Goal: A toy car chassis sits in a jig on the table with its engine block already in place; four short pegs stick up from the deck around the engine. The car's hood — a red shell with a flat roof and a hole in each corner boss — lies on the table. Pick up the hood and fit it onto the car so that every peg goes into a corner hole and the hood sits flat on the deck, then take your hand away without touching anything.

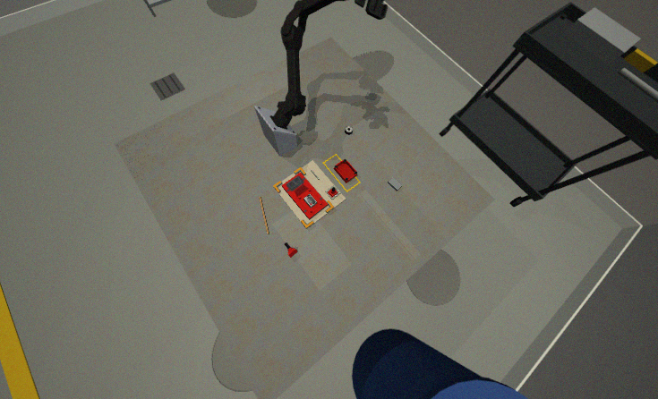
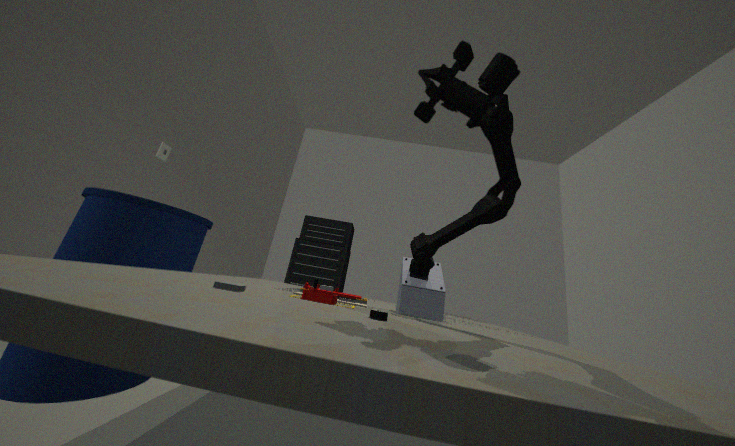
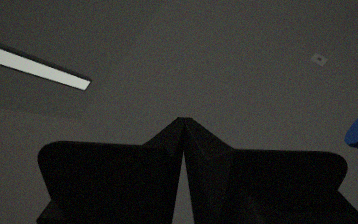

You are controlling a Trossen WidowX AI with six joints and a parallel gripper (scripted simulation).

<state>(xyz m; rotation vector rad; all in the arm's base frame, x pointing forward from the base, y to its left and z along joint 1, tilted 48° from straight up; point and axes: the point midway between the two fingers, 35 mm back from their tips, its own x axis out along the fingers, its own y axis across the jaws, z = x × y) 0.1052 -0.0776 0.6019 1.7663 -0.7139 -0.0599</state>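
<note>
The red hood is 63 cm below my gripper tip, 21 cm to the right of it and 19 cm ahead of it. Also, from my gripper tip: grey engine block: 62 cm below, 43 cm to the right, 24 cm ahead; thin orange rod: 64 cm to the right, 64 cm below, 18 cm ahead.
</note>
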